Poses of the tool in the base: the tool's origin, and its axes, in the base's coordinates. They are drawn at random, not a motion.
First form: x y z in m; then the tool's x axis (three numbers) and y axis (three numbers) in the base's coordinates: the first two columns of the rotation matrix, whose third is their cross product.
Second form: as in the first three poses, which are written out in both.
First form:
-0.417, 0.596, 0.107, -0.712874, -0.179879, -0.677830, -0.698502, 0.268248, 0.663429
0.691, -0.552, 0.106, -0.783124, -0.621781, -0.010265, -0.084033, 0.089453, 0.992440
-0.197, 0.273, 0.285, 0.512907, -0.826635, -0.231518, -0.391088, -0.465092, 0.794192
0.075, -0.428, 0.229, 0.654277, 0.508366, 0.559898, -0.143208, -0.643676, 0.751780
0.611, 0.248, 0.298, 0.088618, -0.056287, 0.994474, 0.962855, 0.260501, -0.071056
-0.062, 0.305, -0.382, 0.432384, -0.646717, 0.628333, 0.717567, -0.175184, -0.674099
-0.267, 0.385, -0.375, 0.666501, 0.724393, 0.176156, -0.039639, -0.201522, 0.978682
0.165, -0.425, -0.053, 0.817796, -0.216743, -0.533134, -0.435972, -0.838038, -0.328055
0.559, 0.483, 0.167, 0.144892, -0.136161, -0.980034, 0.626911, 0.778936, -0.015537
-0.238, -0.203, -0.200, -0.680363, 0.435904, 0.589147, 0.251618, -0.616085, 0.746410
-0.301, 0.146, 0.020, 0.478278, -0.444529, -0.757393, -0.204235, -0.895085, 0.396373
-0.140, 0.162, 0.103, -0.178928, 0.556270, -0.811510, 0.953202, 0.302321, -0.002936
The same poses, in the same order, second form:
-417, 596, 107, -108.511, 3.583, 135.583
691, -552, 106, -98.933, -38.036, 173.875
-197, 273, 285, 150.583, -49.834, 37.325
75, -428, 229, 121.338, 47.951, 12.346
611, 248, 298, -85.416, -14.777, -84.742
-62, 305, -382, -62.386, 33.095, -58.928
-267, 385, -375, 99.100, 48.112, 3.404
165, -425, -53, -147.297, -22.067, 28.062
559, 483, 167, 72.057, 49.951, -76.986
-238, -203, -200, -64.746, 43.498, -159.704
-301, 146, 20, 176.153, -58.664, 23.124
-140, 162, 103, 127.049, 14.105, -100.631

